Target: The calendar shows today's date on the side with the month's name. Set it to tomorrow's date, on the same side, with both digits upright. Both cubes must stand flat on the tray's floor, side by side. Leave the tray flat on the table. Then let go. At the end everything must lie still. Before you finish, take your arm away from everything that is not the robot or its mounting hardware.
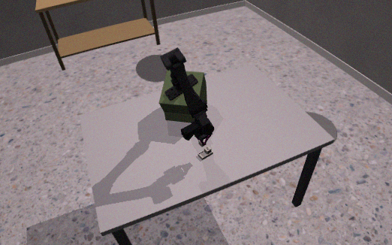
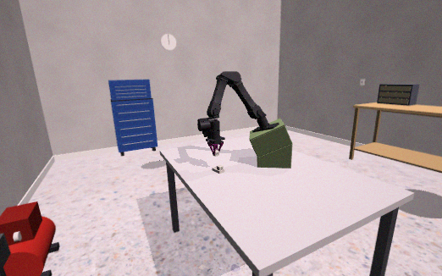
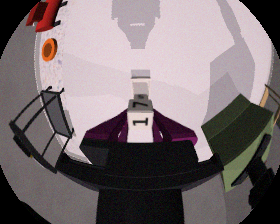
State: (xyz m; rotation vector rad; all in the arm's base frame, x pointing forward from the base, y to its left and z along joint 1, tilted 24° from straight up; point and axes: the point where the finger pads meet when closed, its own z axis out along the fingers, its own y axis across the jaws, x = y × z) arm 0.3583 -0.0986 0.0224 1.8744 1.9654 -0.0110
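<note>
Right now the calendar tray is 11 cm below my hand and 2 cm to the left of it. From my hand the other things lie so: white cube (right at my hand).
</note>
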